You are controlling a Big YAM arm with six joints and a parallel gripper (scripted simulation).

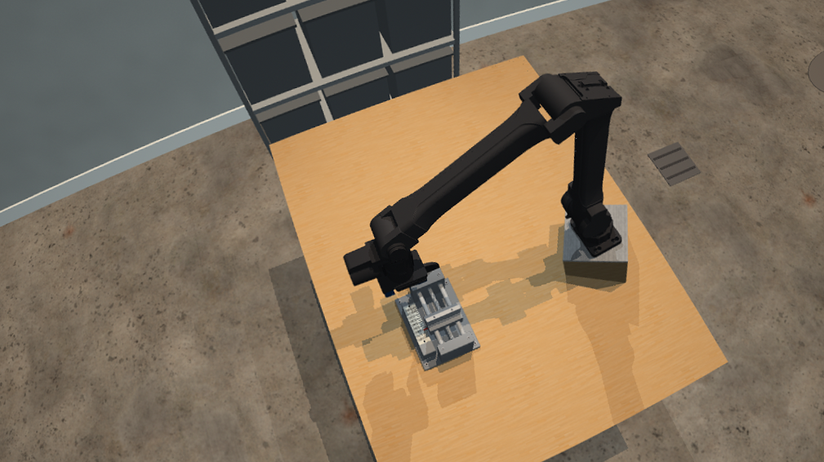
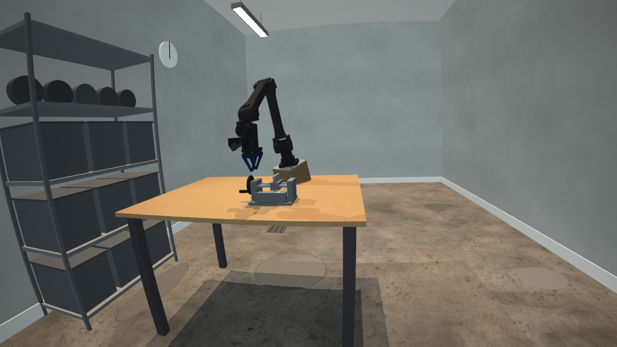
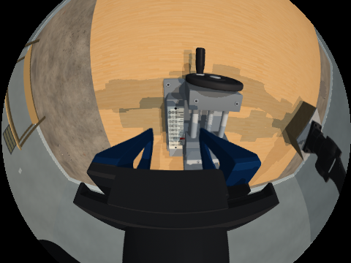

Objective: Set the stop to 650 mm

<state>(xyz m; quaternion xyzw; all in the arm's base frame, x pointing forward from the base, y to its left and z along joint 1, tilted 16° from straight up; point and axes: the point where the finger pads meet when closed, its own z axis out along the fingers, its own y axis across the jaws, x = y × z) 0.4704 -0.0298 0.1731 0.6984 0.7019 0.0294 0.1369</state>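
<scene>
My gripper is now 40 mm past the handwheel handle, 70 mm to the left of it and 120 mm above it. Also, from my hand: black handwheel 50 mm behind, 60 mm to the right, 110 mm below; then grey stop fixture 50 mm behind, 90 mm to the left, 70 mm below.
</scene>
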